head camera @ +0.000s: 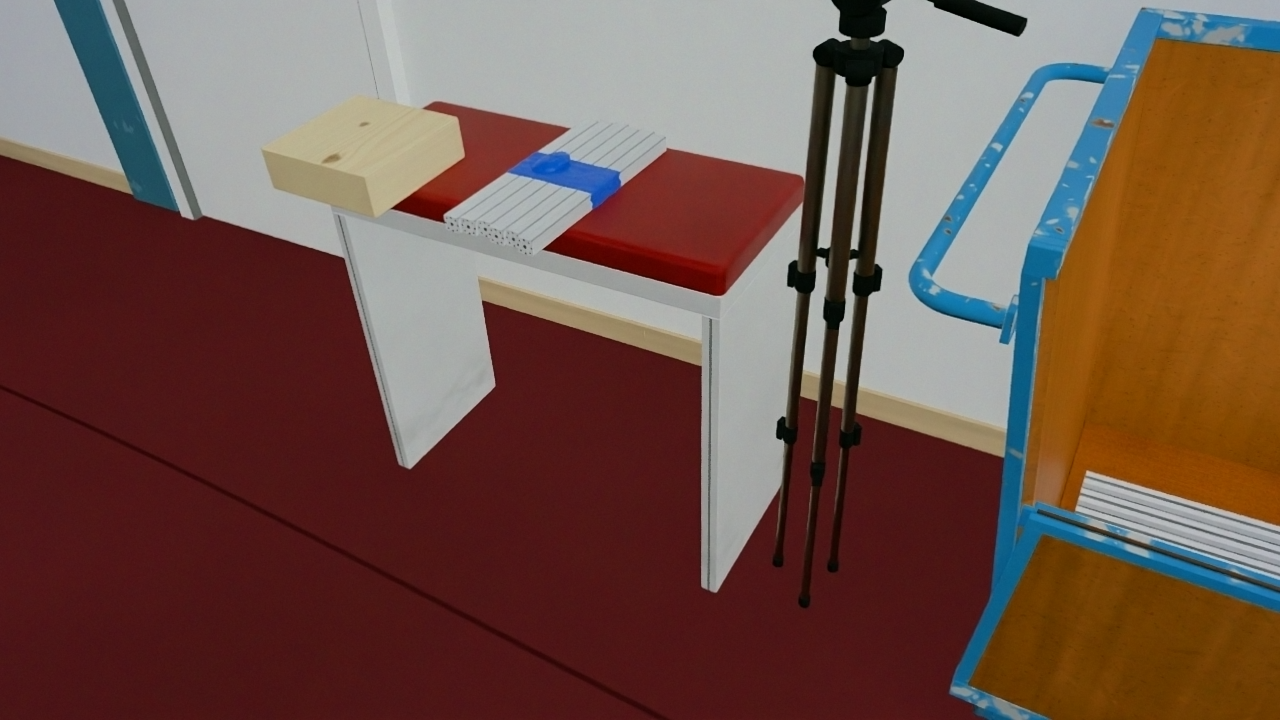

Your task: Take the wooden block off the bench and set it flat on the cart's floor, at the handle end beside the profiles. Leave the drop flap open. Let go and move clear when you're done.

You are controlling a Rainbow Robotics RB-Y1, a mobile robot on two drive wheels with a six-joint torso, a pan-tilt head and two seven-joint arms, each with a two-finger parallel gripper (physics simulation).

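The wooden block, pale with knots, lies flat at the left end of the bench, partly over the red cushion and reaching past the bench's front edge. The cart stands at the right, partly out of view, with its blue handle on the side toward the bench. Its drop flap hangs open, tilted outward. Light metal profiles lie on the cart's floor behind the flap. Neither my left nor my right gripper shows in the head view.
A bundle of profiles with a blue wrap lies across the cushion, right of the block. A dark tripod stands between the bench and the cart. A white wall rises behind them.
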